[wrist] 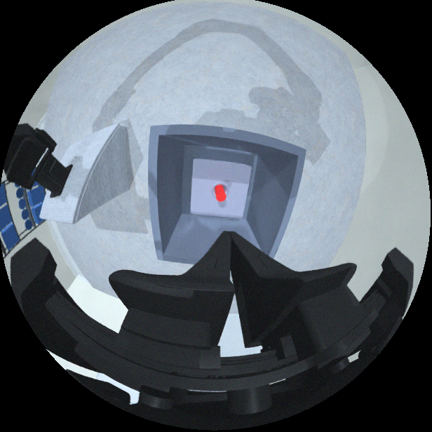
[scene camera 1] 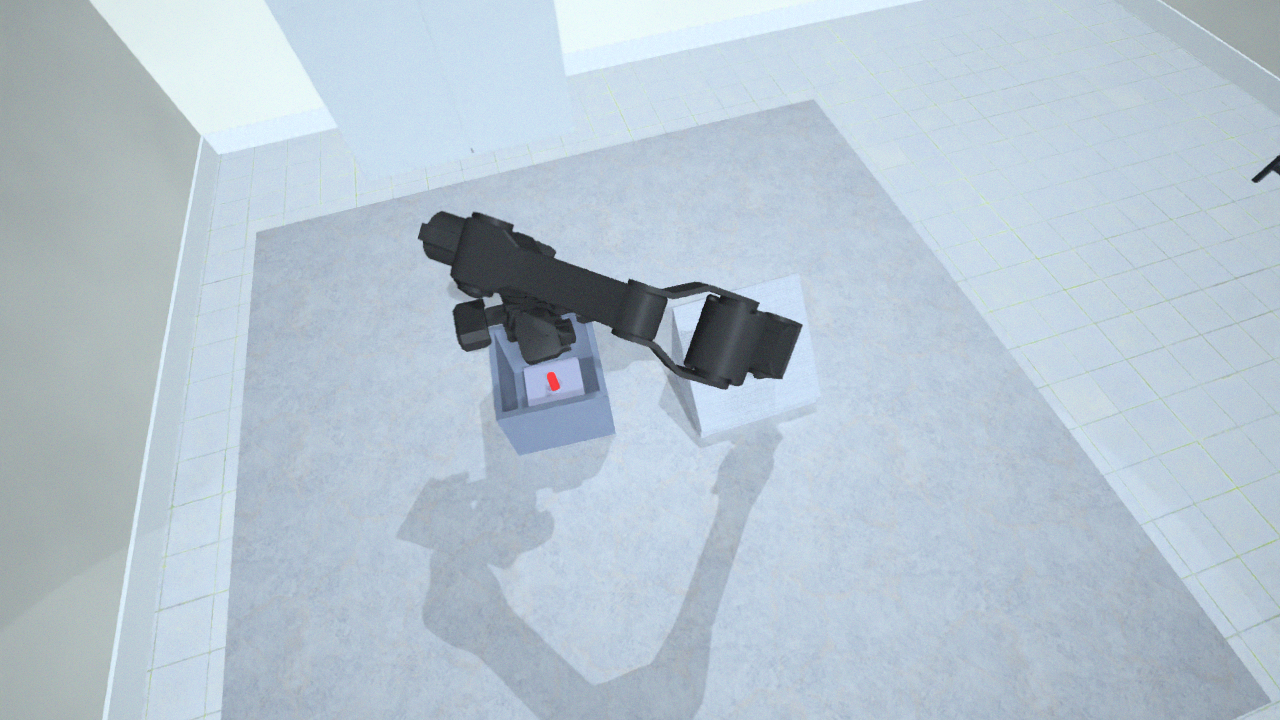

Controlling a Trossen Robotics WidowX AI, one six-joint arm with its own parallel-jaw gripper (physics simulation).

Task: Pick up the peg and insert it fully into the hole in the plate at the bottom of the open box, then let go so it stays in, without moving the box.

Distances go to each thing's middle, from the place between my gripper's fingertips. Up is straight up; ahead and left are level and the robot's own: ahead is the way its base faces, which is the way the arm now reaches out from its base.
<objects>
Now: hand 110 mm above the blue-grey box (scene camera 1: 530, 429). From my hand the other things lie so: pale plate (scene camera 1: 568, 372) (150 mm below).
</objects>
